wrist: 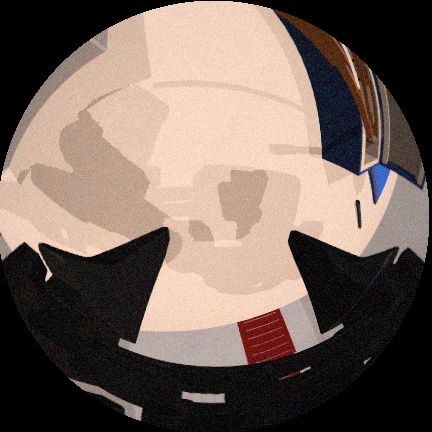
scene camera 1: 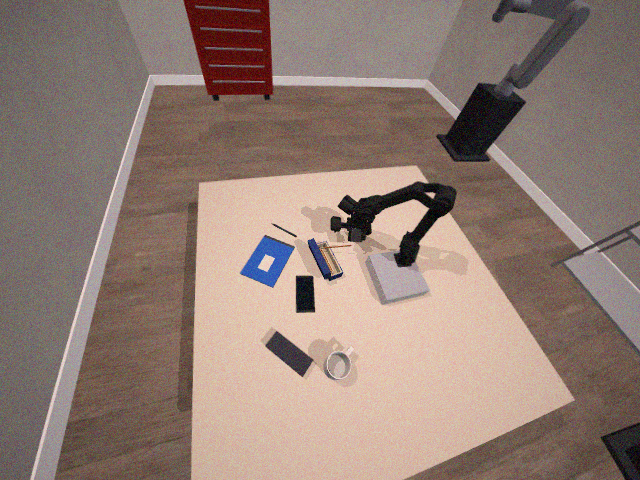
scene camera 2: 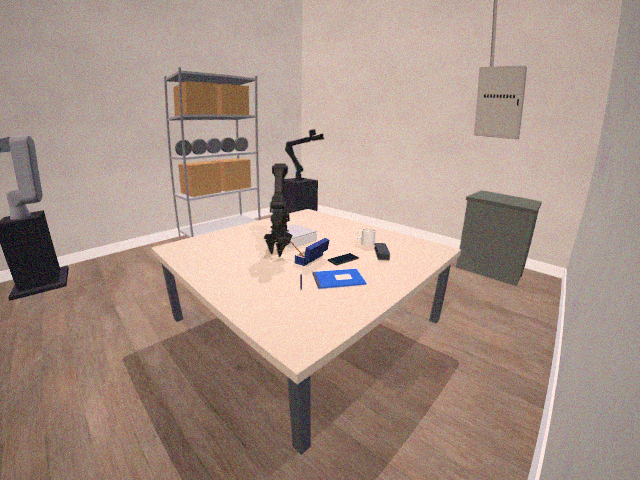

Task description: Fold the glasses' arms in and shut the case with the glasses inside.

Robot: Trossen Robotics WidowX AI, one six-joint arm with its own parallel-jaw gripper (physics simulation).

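Places are measured from the arm's base along level axes (x right, y down, z ahead), in centimetres.
Where they show: gripper, fingertip midpoint: [wrist: 232, 235] [scene camera 1: 343, 232] [scene camera 2: 275, 255]; arm's base, origin of the base link: [scene camera 1: 402, 260].
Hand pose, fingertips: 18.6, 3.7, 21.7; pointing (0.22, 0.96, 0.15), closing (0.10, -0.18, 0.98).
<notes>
Each offset is from my fingertips to the top centre of the thing, as dx, dy, dz. "*": to the spot under its first point. Level surfaces: height alone.
The blue glasses case [scene camera 1: 333, 273] [scene camera 2: 299, 260] [wrist: 337, 115] is open, its lid {-14.9, -7.7, +14.8} [scene camera 1: 317, 256] [scene camera 2: 317, 251] [wrist: 404, 137] standing up along one long side. The brown glasses [scene camera 1: 325, 254] lie inside. One glasses arm [scene camera 1: 339, 246] [scene camera 2: 297, 248] sticks out over the case's side toward the robot base; the other looks folded along the frame. In the wrist view the glasses {* -9.2, -3.8, +4.2} [wrist: 356, 90] are seen at a steep slant at the upper right, partly cut off. My gripper [scene camera 1: 345, 233] [scene camera 2: 275, 253] [wrist: 232, 235] is open and empty, above the table beside the case's end.
On the table {dy +2.2} [scene camera 1: 439, 372] [scene camera 2: 248, 304] are a grey box [scene camera 1: 398, 279] [scene camera 2: 302, 235], a blue folder {-9.9, +1.4, +35.2} [scene camera 1: 253, 268] [scene camera 2: 328, 282], a pen {+5.2, +1.2, +27.8} [scene camera 1: 284, 229] [scene camera 2: 301, 282], a black phone {-26.6, +1.4, +21.6} [scene camera 1: 305, 294] [scene camera 2: 343, 258], a dark block {-47.7, -1.3, +29.8} [scene camera 1: 288, 353] [scene camera 2: 382, 251] and a mug {* -53.8, +1.4, +13.4} [scene camera 1: 338, 365] [scene camera 2: 368, 238].
</notes>
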